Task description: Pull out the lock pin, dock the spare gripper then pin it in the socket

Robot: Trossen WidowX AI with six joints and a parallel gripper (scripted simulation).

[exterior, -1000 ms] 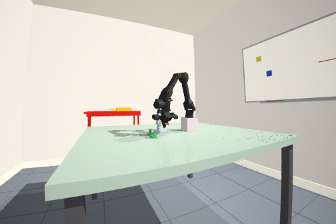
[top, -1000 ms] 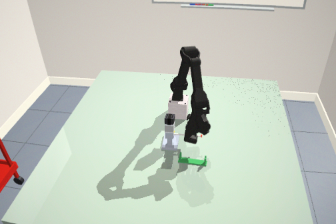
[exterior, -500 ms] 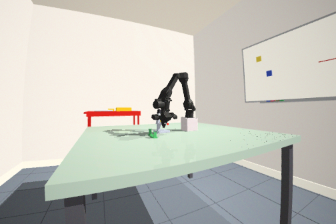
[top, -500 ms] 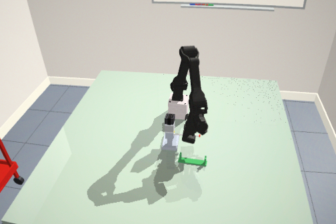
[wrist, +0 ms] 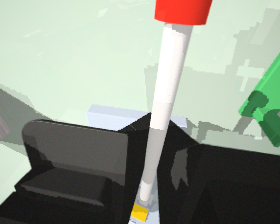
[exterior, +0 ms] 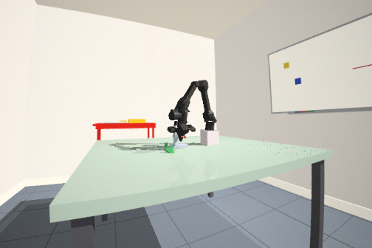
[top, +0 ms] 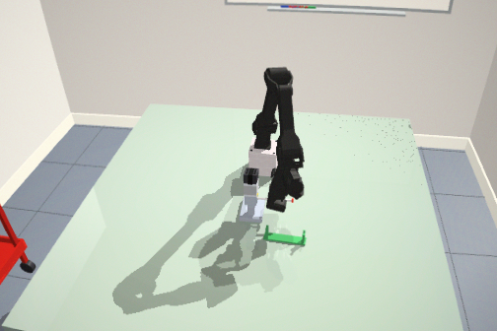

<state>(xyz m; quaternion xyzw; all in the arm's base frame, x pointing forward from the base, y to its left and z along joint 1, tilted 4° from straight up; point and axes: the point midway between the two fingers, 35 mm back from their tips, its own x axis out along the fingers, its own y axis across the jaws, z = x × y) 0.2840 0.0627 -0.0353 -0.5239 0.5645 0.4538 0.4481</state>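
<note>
Right now my gripper tip is 7 cm to the left of the grey-blue mount and 1 cm past it. Also, from my gripper tip: green rack (11 cm ahead, 5 cm to the left, 2 cm below); spare gripper (8 cm above, 7 cm to the right, 1 cm behind).
</note>
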